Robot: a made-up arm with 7 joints.
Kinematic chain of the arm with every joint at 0, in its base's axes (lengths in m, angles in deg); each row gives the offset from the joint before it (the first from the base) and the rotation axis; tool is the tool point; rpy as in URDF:
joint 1: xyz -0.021 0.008 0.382 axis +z
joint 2: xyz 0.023 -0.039 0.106 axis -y
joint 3: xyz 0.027 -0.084 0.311 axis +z
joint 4: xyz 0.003 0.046 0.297 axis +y
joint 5: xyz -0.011 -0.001 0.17 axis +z
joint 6: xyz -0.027 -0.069 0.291 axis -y
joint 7: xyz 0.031 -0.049 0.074 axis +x
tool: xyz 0.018 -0.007 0.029 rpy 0 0 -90
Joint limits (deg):
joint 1: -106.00..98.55
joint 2: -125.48..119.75
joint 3: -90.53..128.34
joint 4: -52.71..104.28
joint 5: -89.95..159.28
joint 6: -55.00..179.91
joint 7: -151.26..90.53
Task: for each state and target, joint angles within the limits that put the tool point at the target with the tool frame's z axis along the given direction. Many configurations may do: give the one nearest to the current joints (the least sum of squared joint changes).
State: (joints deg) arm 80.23 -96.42 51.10 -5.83 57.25 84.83 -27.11
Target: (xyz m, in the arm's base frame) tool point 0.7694 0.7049 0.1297 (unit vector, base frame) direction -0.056 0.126 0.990
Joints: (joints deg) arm 60.66 -119.97 29.31 -24.87 24.11 98.01 -56.42
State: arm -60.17 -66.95 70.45 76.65 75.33 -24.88 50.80
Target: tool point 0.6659 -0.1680 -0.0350 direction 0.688 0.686 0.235
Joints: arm -47.16 -125.48 69.17 57.62 92.03 -37.66 37.63
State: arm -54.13 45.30 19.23 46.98 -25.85 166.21 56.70
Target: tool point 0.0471 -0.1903 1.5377 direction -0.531 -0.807 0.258
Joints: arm -43.92 0.12 29.99 37.68 -24.56 148.79 90.53
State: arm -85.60 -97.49 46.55 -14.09 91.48 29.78 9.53
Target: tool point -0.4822 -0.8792 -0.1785 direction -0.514 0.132 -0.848
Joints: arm -102.99 -125.32 51.65 -24.46 87.64 63.70 14.53
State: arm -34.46 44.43 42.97 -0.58 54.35 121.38 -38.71
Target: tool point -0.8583 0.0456 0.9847 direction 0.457 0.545 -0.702
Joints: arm -18.90 48.27 9.10 -19.62 13.85 153.56 -53.04
